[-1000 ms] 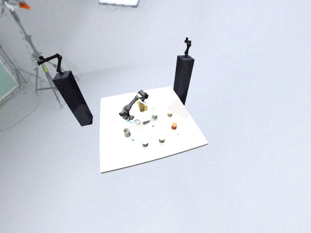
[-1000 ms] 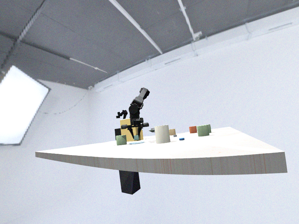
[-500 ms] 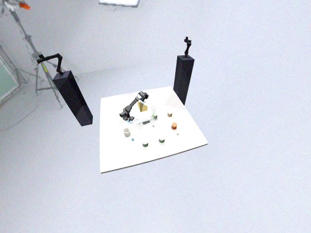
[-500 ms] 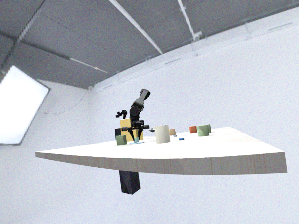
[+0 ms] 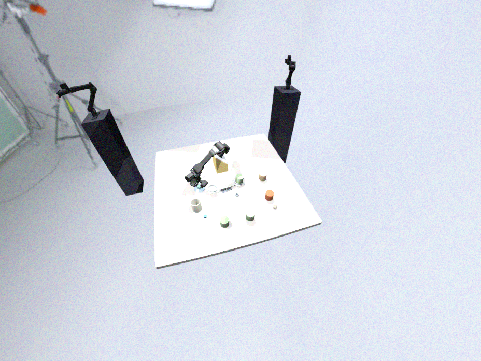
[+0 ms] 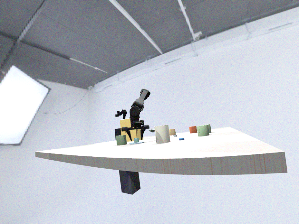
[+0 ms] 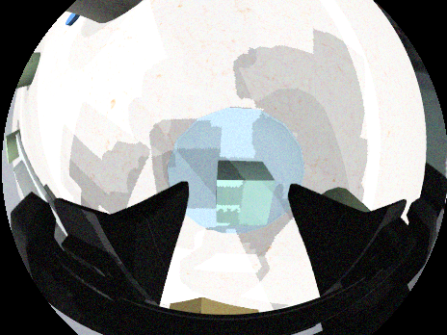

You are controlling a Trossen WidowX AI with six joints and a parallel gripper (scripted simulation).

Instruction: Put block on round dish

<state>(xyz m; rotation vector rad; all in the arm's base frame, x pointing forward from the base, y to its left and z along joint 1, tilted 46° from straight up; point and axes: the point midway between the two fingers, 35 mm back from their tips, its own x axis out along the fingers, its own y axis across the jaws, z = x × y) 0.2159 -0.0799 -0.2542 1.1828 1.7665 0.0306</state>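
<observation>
Now: gripper tip 1 cm above the round light blue dish. From my gripper tip the other things lie so: orange cylinder: 27 cm ahead, 58 cm to the left, 2 cm above; blue disc: 31 cm ahead, 1 cm to the left, 1 cm below; beige cup: 22 cm ahead, 5 cm to the right, 2 cm above.
</observation>
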